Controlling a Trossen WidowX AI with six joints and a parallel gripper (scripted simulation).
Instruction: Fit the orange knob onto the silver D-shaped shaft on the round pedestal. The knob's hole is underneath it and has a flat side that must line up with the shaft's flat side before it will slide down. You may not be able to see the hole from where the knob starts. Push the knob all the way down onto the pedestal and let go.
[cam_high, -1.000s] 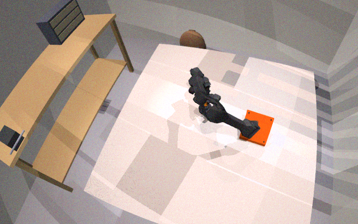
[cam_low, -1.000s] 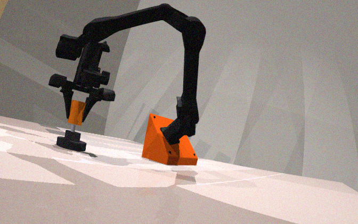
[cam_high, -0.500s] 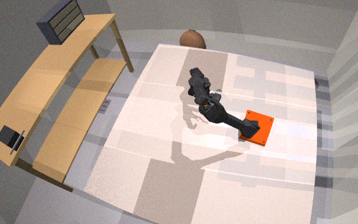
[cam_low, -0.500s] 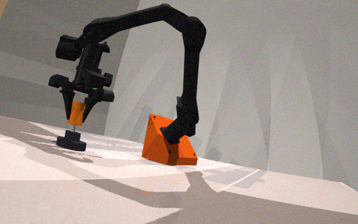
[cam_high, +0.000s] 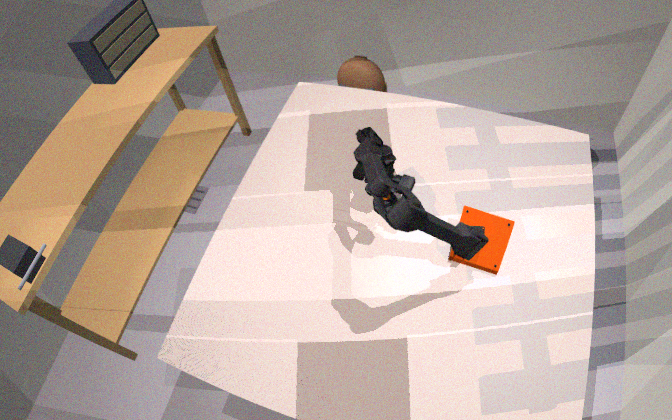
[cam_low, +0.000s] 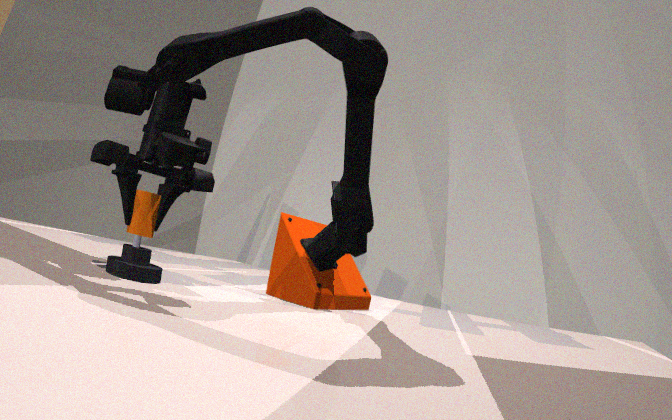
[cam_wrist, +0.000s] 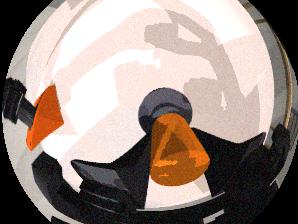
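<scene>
Now: the round pedestal 40 mm below my gripper tip. Round my gripper tip: orange knob (30 mm above).
</scene>
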